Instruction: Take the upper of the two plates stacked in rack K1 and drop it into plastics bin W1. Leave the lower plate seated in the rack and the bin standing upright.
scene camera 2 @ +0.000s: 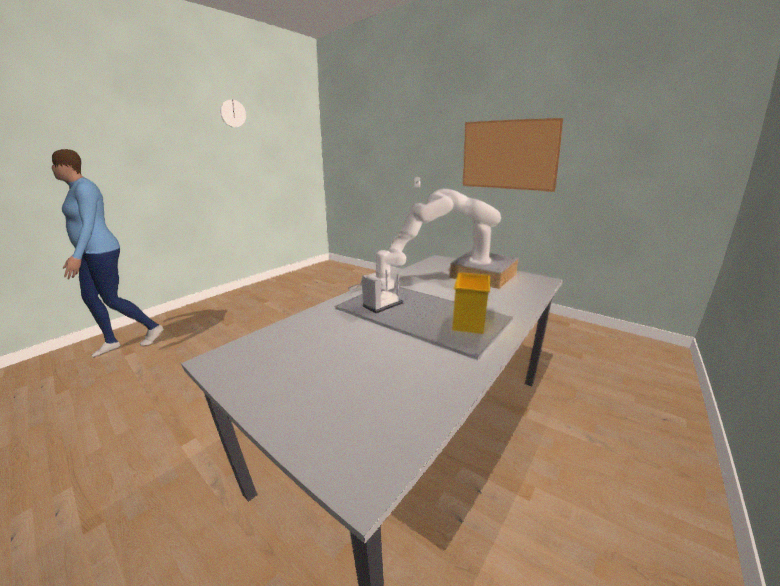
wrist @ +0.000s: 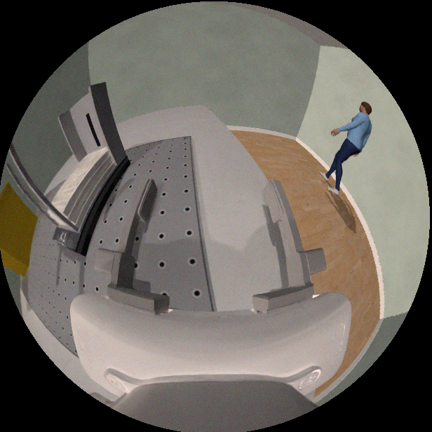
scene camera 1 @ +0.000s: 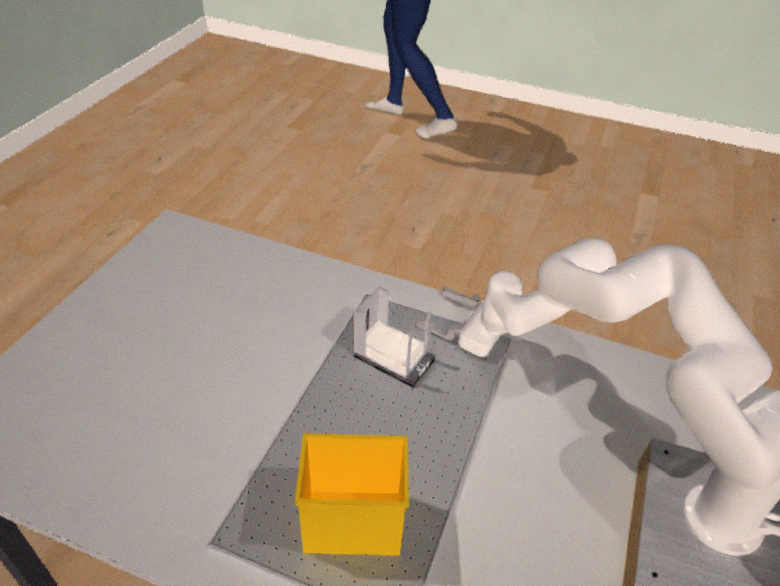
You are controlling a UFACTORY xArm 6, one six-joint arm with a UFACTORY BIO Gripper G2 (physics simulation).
Labels:
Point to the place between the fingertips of my gripper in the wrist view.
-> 210,181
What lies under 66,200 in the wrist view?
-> A white plate.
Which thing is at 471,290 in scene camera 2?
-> A yellow plastics bin W1.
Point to a yellow plastics bin W1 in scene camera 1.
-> At 352,490

